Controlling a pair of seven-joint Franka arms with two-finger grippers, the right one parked.
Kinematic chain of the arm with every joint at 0, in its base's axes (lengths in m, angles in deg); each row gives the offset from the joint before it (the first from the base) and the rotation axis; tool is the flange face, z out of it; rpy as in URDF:
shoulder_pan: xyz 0 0 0.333 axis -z
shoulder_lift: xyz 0 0 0 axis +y
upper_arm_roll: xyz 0 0 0.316 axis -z
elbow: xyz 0.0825 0 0 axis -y
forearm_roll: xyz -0.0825 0 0.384 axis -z
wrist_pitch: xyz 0 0 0 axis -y
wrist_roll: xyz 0.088 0 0 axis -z
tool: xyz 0 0 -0.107 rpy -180 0 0
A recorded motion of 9 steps. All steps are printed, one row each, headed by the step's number.
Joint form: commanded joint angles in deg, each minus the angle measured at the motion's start. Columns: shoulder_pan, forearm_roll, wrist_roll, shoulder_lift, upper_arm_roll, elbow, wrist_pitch.
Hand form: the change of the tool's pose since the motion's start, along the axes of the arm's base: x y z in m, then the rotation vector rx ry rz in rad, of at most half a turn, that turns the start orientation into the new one. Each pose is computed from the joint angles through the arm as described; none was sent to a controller.
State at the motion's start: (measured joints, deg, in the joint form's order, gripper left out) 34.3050 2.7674 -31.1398 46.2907 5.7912 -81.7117 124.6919
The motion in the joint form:
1: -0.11 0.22 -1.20 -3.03 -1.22 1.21 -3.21
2: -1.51 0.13 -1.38 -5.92 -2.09 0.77 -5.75
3: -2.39 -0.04 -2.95 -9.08 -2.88 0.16 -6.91
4: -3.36 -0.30 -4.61 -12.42 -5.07 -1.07 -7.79
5: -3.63 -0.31 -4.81 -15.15 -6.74 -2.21 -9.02
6: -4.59 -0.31 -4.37 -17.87 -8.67 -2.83 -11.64
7: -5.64 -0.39 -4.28 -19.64 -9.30 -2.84 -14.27
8: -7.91 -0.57 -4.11 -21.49 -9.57 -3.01 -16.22
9: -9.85 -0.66 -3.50 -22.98 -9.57 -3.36 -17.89
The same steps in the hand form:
1: 0.0124 0.0080 0.0421 0.0024 -0.0207 0.0356
2: 0.0253 0.0310 0.0709 0.0144 -0.0268 0.0691
3: 0.0340 0.0481 0.1037 0.0132 -0.0522 0.1192
4: 0.0478 0.0802 0.1336 0.0259 -0.0836 0.1927
5: 0.0519 0.1014 0.1561 0.0360 -0.0973 0.2243
6: 0.0591 0.1333 0.1805 0.0546 -0.0982 0.2609
7: 0.0614 0.1536 0.1980 0.0677 -0.0874 0.2854
8: 0.0678 0.1839 0.2159 0.0742 -0.0836 0.3246
9: 0.0704 0.2080 0.2281 0.0794 -0.0745 0.3468

